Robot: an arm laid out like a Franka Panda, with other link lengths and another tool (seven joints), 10 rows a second.
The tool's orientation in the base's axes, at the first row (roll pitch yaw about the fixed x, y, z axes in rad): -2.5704, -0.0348, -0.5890
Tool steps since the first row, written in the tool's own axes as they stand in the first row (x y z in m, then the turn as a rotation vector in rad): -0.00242, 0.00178, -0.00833, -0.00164, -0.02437, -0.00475; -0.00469, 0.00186, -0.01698, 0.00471, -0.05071, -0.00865; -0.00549, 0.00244, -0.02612, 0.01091, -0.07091, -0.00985; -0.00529, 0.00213, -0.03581, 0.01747, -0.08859, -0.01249; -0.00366, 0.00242, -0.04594, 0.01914, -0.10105, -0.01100; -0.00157, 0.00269, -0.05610, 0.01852, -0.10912, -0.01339; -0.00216, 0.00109, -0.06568, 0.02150, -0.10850, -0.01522; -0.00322, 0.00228, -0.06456, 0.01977, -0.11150, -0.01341; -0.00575, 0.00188, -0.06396, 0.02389, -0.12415, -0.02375; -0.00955, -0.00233, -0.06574, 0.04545, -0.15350, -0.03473
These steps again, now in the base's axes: -0.00552, -0.00353, 0.00596, 0.00810, 0.01615, 0.01710; -0.01025, -0.00607, 0.01311, 0.02401, 0.02964, 0.03484; -0.01414, -0.01000, 0.02045, 0.03790, 0.04002, 0.04697; -0.01698, -0.01409, 0.02877, 0.05048, 0.04778, 0.05897; -0.01905, -0.01959, 0.03719, 0.05798, 0.05635, 0.06451; -0.02073, -0.02534, 0.04566, 0.06033, 0.06139, 0.07086; -0.02361, -0.02803, 0.05456, 0.06193, 0.05850, 0.07217; -0.02467, -0.02780, 0.05293, 0.06244, 0.06237, 0.07221; -0.02639, -0.02585, 0.05256, 0.06822, 0.06459, 0.08788; -0.02823, -0.02153, 0.05620, 0.09583, 0.06870, 0.11372
